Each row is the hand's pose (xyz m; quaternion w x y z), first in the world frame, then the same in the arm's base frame.
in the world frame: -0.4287 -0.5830 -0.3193 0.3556 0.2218 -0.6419 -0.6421
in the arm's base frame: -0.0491 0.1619 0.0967 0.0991 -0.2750 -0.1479 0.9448
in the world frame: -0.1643 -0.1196 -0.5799 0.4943 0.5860 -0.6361 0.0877
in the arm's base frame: 0.3827 0.1545 0.5042 0.1849 -0.6018 0.5146 0.5822
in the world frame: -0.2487 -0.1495 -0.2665 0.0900 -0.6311 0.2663 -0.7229
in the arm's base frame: 0.2068 -0.0980 0.3968 0.4232 -0.2306 0.8589 -0.1731
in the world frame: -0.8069 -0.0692 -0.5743 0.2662 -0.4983 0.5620 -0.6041
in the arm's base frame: -0.2022 0.2365 0.7623 0.4250 0.0444 0.8989 0.0971
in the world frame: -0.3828 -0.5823 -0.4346 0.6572 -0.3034 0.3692 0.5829
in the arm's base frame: 0.0269 0.2567 0.1222 0.7052 0.4597 -0.2080 0.4981
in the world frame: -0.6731 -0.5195 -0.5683 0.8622 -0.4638 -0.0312 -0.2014
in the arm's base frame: -0.1884 0.3983 0.3215 0.8067 0.4484 0.2558 -0.2877
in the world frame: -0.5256 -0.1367 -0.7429 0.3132 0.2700 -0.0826 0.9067
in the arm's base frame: 0.0909 0.3678 0.6677 0.1210 0.4066 -0.8335 0.3540
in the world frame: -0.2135 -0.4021 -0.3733 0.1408 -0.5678 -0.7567 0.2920
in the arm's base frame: 0.2094 0.0976 0.2014 0.6142 -0.3271 -0.5354 -0.4787
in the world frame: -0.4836 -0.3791 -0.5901 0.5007 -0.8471 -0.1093 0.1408
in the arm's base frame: 0.0273 0.3266 0.3882 0.9940 -0.0618 -0.0022 -0.0907
